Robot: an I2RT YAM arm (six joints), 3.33 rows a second.
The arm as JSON. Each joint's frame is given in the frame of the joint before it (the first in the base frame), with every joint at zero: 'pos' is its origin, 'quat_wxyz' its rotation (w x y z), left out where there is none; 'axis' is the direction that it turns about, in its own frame. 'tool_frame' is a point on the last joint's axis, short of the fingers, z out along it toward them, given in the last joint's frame.
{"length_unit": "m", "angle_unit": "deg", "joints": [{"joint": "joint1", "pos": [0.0, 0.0, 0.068], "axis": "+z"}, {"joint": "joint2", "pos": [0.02, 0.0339, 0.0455], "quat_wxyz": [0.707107, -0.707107, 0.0, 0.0], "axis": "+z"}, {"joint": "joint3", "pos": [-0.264, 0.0, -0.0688], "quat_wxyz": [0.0, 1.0, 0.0, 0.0], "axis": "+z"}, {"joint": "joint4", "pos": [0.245, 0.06, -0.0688], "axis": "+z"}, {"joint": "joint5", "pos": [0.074, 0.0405, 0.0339], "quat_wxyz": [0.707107, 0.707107, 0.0, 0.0], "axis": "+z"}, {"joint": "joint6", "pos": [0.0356, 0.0, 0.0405], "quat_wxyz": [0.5, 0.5, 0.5, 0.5], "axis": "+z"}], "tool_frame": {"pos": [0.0, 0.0, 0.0], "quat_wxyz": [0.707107, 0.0, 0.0, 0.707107]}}
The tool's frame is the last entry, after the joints.
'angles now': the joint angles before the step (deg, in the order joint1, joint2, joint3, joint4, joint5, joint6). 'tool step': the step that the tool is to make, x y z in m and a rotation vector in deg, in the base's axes. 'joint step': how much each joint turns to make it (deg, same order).
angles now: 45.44 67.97 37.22 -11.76 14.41 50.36
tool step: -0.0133 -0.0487 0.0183 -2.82 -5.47 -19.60
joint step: -4.63 -11.82 -2.08 -10.05 14.95 6.33
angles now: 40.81 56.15 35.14 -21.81 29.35 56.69
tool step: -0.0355 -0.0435 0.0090 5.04 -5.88 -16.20
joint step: -1.68 -15.75 -3.60 -11.22 10.71 11.96
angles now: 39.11 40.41 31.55 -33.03 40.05 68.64
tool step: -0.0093 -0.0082 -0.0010 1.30 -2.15 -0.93
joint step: -0.03 -4.66 -1.76 -0.69 0.91 0.43
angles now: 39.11 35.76 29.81 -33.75 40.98 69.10
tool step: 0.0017 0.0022 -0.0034 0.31 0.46 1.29
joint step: 0.00 0.52 -0.68 1.39 -1.33 -0.54
